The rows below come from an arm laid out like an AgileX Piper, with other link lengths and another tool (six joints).
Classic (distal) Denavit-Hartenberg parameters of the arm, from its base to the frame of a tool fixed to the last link. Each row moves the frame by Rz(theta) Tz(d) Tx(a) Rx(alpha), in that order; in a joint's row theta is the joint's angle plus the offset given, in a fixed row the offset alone. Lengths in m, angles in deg.
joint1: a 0  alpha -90  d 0.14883  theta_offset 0
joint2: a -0.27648  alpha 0  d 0  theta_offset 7.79
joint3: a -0.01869  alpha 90  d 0  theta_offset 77.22
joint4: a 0  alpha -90  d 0.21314  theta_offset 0
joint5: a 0  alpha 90  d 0  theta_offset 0
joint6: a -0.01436  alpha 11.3  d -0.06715  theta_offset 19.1
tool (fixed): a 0  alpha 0  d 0.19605  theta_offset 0
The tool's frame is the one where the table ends.
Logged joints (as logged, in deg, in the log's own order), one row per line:
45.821 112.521 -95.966 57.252 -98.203 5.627
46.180 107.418 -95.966 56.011 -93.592 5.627
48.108 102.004 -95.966 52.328 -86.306 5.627
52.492 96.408 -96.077 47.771 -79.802 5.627
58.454 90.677 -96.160 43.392 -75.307 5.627
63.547 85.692 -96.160 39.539 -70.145 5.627
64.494 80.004 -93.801 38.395 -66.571 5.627
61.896 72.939 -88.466 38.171 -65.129 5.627
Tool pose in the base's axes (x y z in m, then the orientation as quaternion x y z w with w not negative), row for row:
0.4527 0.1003 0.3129 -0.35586 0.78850 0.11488 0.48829
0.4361 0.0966 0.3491 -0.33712 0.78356 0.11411 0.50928
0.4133 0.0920 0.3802 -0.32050 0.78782 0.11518 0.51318
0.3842 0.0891 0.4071 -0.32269 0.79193 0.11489 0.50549
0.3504 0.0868 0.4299 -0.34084 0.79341 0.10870 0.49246
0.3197 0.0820 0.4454 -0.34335 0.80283 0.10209 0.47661
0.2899 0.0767 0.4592 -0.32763 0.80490 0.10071 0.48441
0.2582 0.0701 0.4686 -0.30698 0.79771 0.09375 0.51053
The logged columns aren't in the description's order. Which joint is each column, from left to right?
Columns, left to right: joint5, joint2, joint3, joint4, joint6, joint1.
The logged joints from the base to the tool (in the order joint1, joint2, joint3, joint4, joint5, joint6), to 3 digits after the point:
5.627 112.521 -95.966 57.252 45.821 -98.203
5.627 107.418 -95.966 56.011 46.180 -93.592
5.627 102.004 -95.966 52.328 48.108 -86.306
5.627 96.408 -96.077 47.771 52.492 -79.802
5.627 90.677 -96.160 43.392 58.454 -75.307
5.627 85.692 -96.160 39.539 63.547 -70.145
5.627 80.004 -93.801 38.395 64.494 -66.571
5.627 72.939 -88.466 38.171 61.896 -65.129

